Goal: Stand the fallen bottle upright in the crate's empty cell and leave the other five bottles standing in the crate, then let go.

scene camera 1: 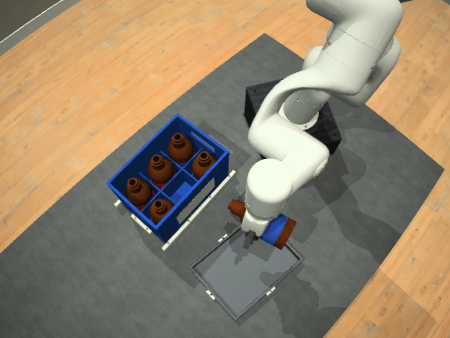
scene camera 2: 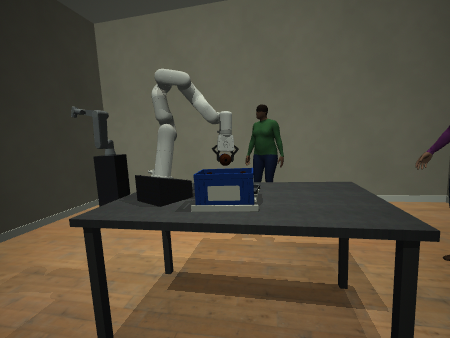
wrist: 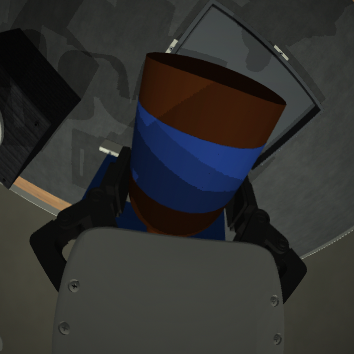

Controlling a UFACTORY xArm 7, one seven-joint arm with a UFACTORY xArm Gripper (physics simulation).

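Where they show: arm's base, origin of the base link: (scene camera 1: 297, 110) (scene camera 2: 162, 177).
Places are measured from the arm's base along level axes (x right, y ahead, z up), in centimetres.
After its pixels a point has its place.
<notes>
The bottle (scene camera 1: 282, 231) {x -18.1, y 35.9, z 11.4 cm} (scene camera 2: 225, 160) {x -4.4, y 37.2, z 8.4 cm} (wrist: 200, 145) {x -17.4, y 34.9, z 11.5 cm}, brown with a blue band, lies level in the air, its neck toward the crate in scene camera 1. My gripper (scene camera 1: 252, 226) {x -12.1, y 36.1, z 6.9 cm} (scene camera 2: 225, 156) {x -12.1, y 36.1, z 6.9 cm} (wrist: 181, 168) {x -12.1, y 36.1, z 6.9 cm} is shut on its body, beside the crate and above the table. The blue crate (scene camera 1: 222, 172) {x 5.4, y 28.5, z -3.5 cm} (scene camera 2: 200, 187) {x 24.1, y 28.4, z -1.2 cm} (wrist: 102, 175) {x 5.5, y 27.1, z -3.9 cm} stands upright. Five brown bottles (scene camera 1: 180, 147) {x 17.9, y 31.5, z 0.8 cm} (scene camera 1: 161, 170) {x 17.6, y 39.7, z -0.1 cm} (scene camera 1: 138, 191) {x 17.8, y 48.2, z 0.6 cm} (scene camera 1: 204, 165) {x 9.1, y 31.5, z 1.2 cm} (scene camera 1: 161, 211) {x 8.6, y 48.5, z 2.6 cm} stand in it. The empty cell (scene camera 1: 181, 190) {x 13.5, y 38.0, z -11.8 cm} is the middle one of the row nearer my gripper. The held bottle's neck is mostly hidden in the wrist view.
A shallow grey tray (scene camera 1: 245, 280) {x -17.8, y 46.6, z -12.1 cm} (wrist: 215, 30) {x -22.7, y 34.9, z -12.1 cm} lies on the table, partly below the gripper. A white strip (scene camera 1: 200, 210) {x 4.5, y 39.5, z -9.7 cm} runs along the crate's near side. The black base block (scene camera 1: 260, 92) {x 11.8, y 3.1, z 1.9 cm} (scene camera 2: 162, 190) {x 14.4, y 5.8, z -4.4 cm} (wrist: 35, 95) {x -5.9, y 12.2, z -4.4 cm} stands under the arm. A person in green (scene camera 2: 265, 135) stands behind the table.
</notes>
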